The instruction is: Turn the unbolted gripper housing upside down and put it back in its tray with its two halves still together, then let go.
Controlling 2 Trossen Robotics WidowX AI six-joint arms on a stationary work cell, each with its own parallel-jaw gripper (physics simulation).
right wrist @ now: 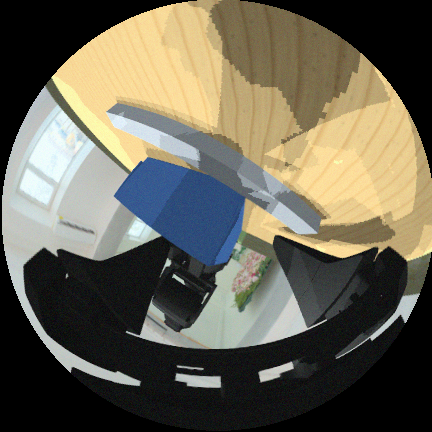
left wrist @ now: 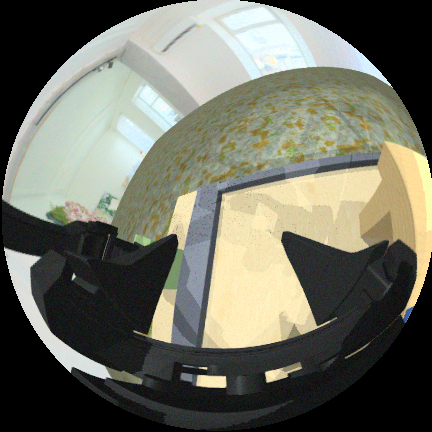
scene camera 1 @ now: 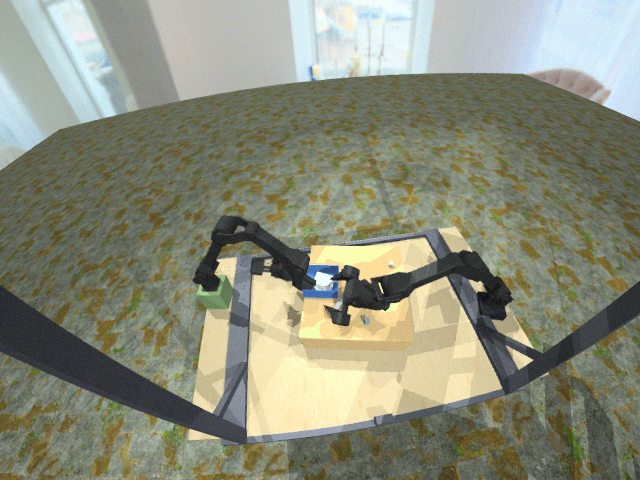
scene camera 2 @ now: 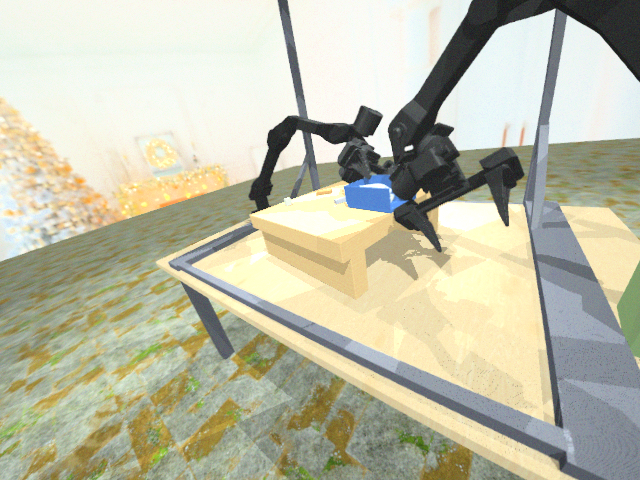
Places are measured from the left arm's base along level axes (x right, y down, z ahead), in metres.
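Pixels of known places: left gripper, fingertip midpoint: (left wrist: pixel 230 238) (scene camera 1: pixel 269 265) (scene camera 2: pixel 470 239); right gripper, fingertip midpoint: (scene camera 1: pixel 327 292) (scene camera 2: pixel 383 183); left arm's base, origin of the base link: (scene camera 1: pixel 211 284); right arm's base, origin of the base link: (scene camera 1: pixel 492 303).
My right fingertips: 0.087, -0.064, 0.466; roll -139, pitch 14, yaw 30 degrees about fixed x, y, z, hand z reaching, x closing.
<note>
Ahead of a thing's pixels: the offset from my right fingertips to its middle, as dx, dy, dz.
The white gripper housing @(-0.054, +0.008, -0.015) (scene camera 1: pixel 324 280) (scene camera 2: pixel 381 185) lies in the blue tray @(-0.051, +0.008, -0.021) (scene camera 1: pixel 320 295) (scene camera 2: pixel 368 198) (right wrist: pixel 190 215) on the wooden platform. It is too small to tell which way up it is or whether its halves are together. My right gripper (scene camera 1: pixel 329 293) (right wrist: pixel 222 240) is open and empty at the tray's right side in scene camera 1; in the right wrist view the tray's outer wall shows beyond its fingers. My left gripper (scene camera 1: pixel 282 273) (scene camera 2: pixel 473 237) (left wrist: pixel 230 238) is open and empty, fingers down beside the platform. The housing does not show in either wrist view.
A grey bar @(-0.015, +0.029, +0.060) (right wrist: pixel 215 156) lies on the platform @(-0.042, +0.101, +0.100) (scene camera 1: pixel 356 338) (scene camera 2: pixel 310 217) beside the tray. A small white block @(-0.128, +0.024, +0.238) (scene camera 1: pixel 391 264) (scene camera 2: pixel 288 201) and a small grey piece @(+0.100, +0.021, +0.123) (scene camera 1: pixel 366 320) lie there too. A green box @(-0.088, +0.116, -0.465) (scene camera 1: pixel 215 297) stands at the picture's left by the left arm's base.
</note>
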